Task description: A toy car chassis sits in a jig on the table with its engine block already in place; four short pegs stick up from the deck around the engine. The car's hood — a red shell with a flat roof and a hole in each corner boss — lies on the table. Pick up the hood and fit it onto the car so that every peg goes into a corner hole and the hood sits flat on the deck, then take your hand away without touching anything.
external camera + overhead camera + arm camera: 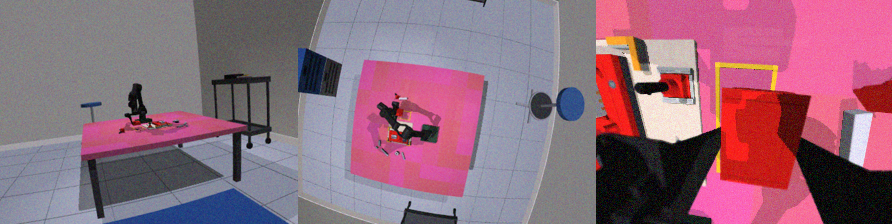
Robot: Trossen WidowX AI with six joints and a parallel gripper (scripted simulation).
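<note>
The grey engine block lies 1 cm behind my gripper tip, 25 cm to the left of it and 3 cm below it. The rest, counted from my gripper tip: red hood: 1 cm above.
</note>
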